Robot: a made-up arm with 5 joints.
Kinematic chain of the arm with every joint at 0, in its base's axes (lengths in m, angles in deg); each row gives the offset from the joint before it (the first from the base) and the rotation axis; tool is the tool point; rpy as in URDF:
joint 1: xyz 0 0 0.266 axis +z
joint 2: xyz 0 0 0 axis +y
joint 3: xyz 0.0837 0 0.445 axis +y
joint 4: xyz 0.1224 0 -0.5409 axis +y
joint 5: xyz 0.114 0 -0.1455 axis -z
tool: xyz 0 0 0 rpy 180 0 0
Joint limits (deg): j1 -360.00..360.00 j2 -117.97..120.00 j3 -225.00..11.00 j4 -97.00..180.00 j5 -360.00..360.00
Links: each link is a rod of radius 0.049 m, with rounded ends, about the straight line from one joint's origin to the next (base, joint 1, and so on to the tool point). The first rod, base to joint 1, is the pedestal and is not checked.
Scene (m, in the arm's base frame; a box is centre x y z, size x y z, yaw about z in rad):
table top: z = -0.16
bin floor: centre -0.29 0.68 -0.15 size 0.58 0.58 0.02 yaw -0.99
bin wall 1: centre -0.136 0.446 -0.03 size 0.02 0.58 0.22 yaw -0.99
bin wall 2: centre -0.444 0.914 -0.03 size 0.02 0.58 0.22 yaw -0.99
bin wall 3: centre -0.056 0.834 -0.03 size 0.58 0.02 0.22 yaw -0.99
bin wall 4: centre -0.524 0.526 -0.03 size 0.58 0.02 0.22 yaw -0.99
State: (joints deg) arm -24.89 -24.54 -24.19 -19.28 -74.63
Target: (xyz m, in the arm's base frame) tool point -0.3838 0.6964 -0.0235
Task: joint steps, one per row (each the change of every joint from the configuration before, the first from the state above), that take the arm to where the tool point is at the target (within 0.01 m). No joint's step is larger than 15 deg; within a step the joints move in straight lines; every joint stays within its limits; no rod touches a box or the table.
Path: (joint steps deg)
1: 14.30 7.31 -6.04 -4.58 1.99
2: 14.29 7.30 -6.04 -4.58 1.98
3: 14.30 7.31 -6.04 -4.58 1.99
4: 14.29 7.30 -6.04 -4.58 1.99
5: 14.30 7.31 -6.04 -4.58 1.99
6: 14.29 7.30 -6.04 -4.58 1.98
7: 14.30 7.31 -6.04 -4.58 1.99
8: 14.30 7.31 -6.04 -4.58 1.99
9: 7.34 1.95 3.57 11.69 -3.98
10: 7.35 1.96 3.58 11.68 -3.97
11: 7.34 1.96 3.58 11.69 -3.98
12: 7.35 1.96 3.57 11.68 -3.97

